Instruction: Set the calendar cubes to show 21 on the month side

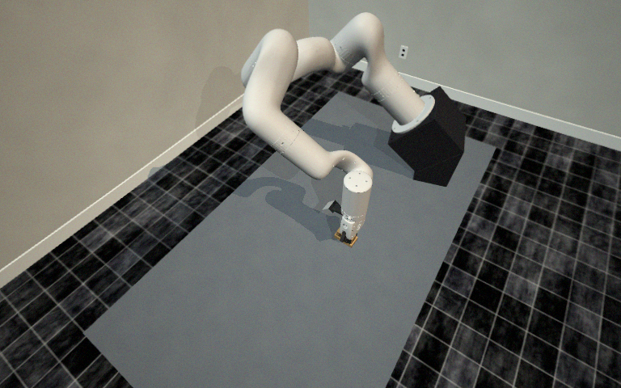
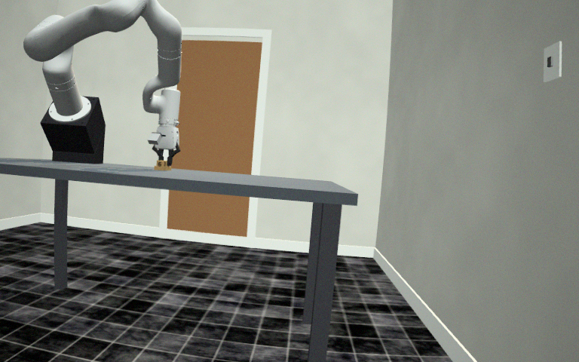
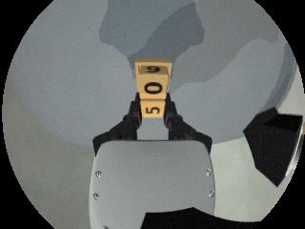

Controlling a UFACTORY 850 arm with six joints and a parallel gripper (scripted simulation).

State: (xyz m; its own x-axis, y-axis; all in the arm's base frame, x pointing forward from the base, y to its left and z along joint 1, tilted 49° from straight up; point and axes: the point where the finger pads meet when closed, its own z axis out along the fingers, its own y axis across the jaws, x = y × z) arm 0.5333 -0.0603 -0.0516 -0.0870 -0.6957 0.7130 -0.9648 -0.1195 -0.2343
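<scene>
Now: hand 2 cm to the left of the orange tray and 3 cm above it.
</scene>
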